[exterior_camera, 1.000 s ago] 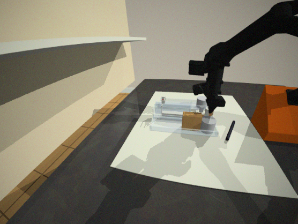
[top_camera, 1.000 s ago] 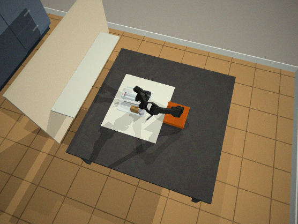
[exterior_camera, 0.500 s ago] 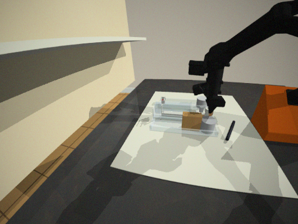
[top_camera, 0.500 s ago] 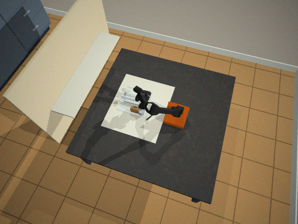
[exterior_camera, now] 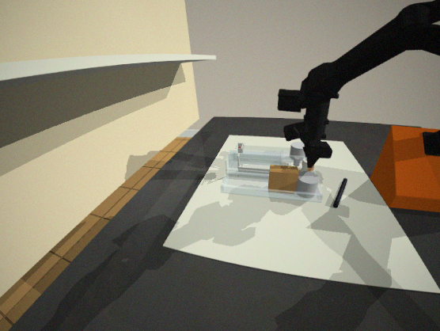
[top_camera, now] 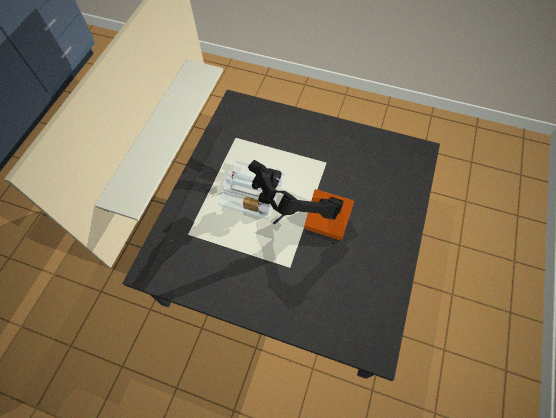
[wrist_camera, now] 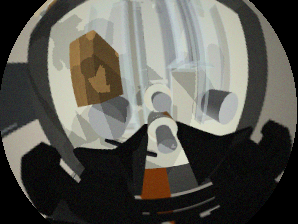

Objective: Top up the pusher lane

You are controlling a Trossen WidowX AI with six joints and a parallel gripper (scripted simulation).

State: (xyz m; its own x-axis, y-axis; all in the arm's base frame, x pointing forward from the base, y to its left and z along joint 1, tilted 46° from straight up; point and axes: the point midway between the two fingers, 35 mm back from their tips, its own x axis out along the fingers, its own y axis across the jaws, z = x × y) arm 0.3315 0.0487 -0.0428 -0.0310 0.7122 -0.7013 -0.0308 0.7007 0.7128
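My gripper tip is now 6 cm short of the white mat, 5 cm above it and 1 cm to the right of it. Also, from my gripper tip: brown box 8 cm to the left, 8 cm ahead, 1 cm below; then black rod 9 cm behind, 7 cm to the left, 4 cm below.
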